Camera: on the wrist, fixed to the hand. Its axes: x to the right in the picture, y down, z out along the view.
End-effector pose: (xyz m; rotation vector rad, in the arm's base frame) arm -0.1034 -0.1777 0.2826 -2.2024 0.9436 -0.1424
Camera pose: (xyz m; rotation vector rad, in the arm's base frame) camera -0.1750 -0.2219 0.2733 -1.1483 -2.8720 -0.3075
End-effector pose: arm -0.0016 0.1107 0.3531 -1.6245 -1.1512 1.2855
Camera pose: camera 0.0534 0.0682 0.3047 1.4782 -1.8935 -0.5375
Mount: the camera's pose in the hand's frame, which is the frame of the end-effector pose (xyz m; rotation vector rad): -0.0209 0.0689 -0.0446 0.1006 0.8628 2.9960
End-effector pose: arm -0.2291 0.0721 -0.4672 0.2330 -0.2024 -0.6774
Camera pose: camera -0.1925 0.1440 -0.4929 0.0721 0.3534 2.3955
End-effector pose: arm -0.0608 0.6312 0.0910 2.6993 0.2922 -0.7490
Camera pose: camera -0.0385 0.5811 0.1556 0.5231 -2.4409 1.1514
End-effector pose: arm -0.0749 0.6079 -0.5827 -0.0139 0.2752 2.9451
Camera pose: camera -0.0673 0.5293 -0.6134 0.3675 -0.1267 -0.1911
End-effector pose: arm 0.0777 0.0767 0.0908 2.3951 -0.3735 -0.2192
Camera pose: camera 0.0551 0.0614 0.1710 -0.2771 -2.3569 1.7544
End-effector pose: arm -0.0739 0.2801 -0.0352 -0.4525 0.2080 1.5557
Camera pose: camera -0.1355 0.2398 -0.0770 0.1865 -0.9136 -1.3622
